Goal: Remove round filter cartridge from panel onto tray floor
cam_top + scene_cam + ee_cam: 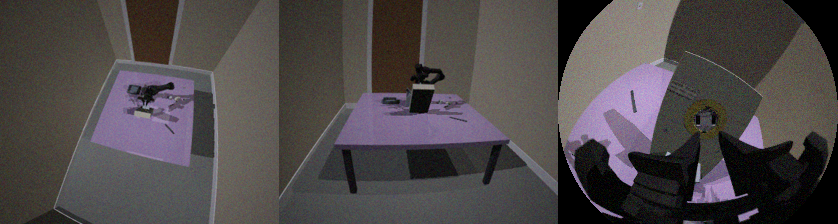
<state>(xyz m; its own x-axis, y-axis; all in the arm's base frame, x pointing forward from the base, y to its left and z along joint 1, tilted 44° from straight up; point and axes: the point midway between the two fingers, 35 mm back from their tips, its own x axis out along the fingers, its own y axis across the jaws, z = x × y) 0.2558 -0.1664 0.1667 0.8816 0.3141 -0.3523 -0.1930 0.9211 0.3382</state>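
Now: gripper tip 50 mm short of the round filter cartridge and 40 mm above it. Round my gripper tip: dark tray 380 mm behind, 280 mm to the right, 250 mm below; then service panel 110 mm below, 10 mm ahead.
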